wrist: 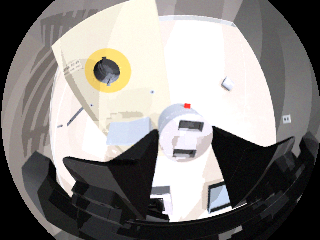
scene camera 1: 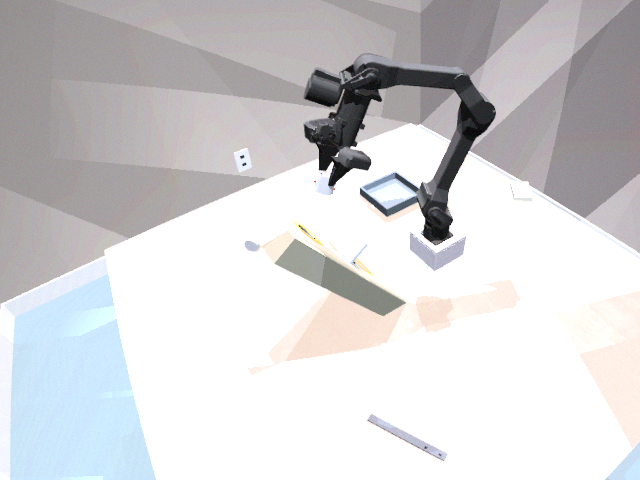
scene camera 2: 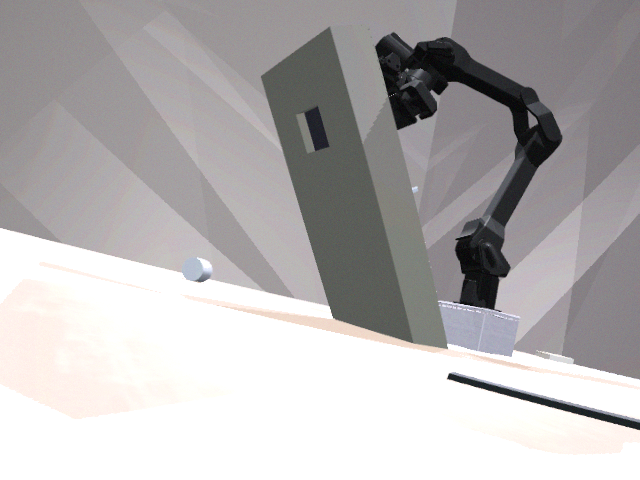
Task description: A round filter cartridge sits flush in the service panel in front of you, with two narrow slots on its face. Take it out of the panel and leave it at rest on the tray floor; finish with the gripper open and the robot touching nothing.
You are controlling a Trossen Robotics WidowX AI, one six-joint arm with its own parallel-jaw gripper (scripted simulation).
Labels:
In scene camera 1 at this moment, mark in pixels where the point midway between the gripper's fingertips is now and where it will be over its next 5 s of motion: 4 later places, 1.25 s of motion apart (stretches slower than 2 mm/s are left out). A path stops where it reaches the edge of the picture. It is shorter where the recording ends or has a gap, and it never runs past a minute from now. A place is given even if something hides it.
My gripper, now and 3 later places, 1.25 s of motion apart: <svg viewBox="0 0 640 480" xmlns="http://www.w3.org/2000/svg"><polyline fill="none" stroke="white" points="325,180 337,149 372,156 392,184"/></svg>

